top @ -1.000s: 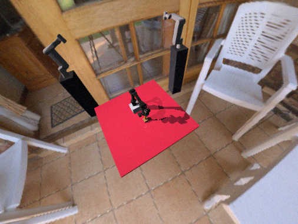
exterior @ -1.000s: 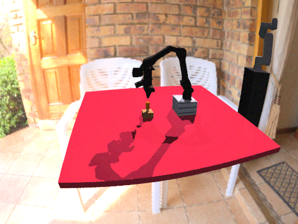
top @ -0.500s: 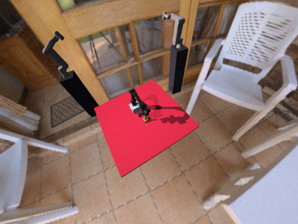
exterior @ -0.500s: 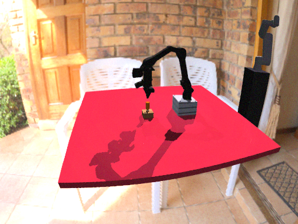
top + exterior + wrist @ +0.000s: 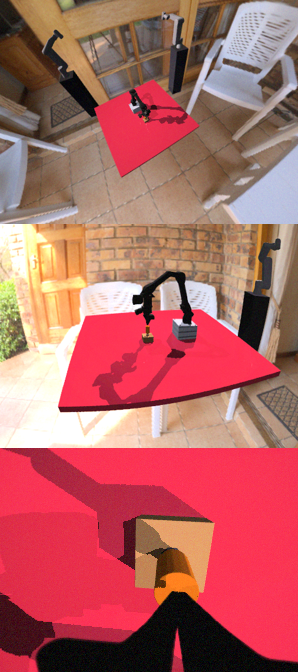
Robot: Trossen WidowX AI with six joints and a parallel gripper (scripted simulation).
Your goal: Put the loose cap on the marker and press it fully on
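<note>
My gripper tip is 3 cm above the orange cap.
</note>
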